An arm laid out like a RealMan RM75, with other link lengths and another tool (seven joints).
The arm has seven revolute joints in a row. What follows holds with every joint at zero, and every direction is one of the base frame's.
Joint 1 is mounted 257.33 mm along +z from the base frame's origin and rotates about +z.
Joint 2 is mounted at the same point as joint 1 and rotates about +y.
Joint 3 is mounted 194.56 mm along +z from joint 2 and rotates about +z.
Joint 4 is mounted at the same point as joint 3 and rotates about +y.
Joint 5 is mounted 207.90 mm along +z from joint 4 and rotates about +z.
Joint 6 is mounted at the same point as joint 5 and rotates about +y.
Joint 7 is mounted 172.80 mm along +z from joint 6 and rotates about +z.
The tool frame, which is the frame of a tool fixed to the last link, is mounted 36.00 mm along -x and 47.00 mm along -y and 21.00 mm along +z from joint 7; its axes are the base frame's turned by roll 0.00, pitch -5.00 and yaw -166.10 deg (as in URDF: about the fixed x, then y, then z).
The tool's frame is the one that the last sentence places.
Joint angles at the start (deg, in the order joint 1, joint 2, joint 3, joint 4, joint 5, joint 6, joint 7):
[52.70 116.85 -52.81 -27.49 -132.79 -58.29 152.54]
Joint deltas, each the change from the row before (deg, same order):
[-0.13 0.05 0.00 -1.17 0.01 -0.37 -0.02]
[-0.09 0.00 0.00 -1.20 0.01 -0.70 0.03]
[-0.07 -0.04 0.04 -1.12 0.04 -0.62 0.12]
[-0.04 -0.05 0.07 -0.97 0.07 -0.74 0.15]
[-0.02 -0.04 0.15 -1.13 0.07 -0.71 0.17]
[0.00 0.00 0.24 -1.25 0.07 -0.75 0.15]
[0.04 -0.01 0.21 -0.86 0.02 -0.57 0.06]
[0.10 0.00 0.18 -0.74 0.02 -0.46 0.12]
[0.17 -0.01 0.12 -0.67 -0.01 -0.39 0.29]
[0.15 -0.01 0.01 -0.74 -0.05 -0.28 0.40]
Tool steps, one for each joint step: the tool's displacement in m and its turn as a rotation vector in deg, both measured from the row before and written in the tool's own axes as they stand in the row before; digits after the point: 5 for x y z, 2 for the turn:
[0.00341 -0.00358 -0.00278 0.27 0.47 -0.64]
[0.00288 -0.00404 -0.00279 0.33 0.21 -0.67]
[0.00307 -0.00370 -0.00297 0.33 0.29 -0.51]
[0.00218 -0.00350 -0.00246 0.38 0.09 -0.39]
[0.00305 -0.00417 -0.00305 0.44 0.27 -0.44]
[0.00337 -0.00487 -0.00326 0.53 0.33 -0.50]
[0.00240 -0.00360 -0.00231 0.37 0.20 -0.41]
[0.00227 -0.00357 -0.00192 0.34 0.20 -0.35]
[0.00225 -0.00362 -0.00171 0.29 0.19 -0.25]
[0.00254 -0.00352 -0.00189 0.18 0.28 -0.26]

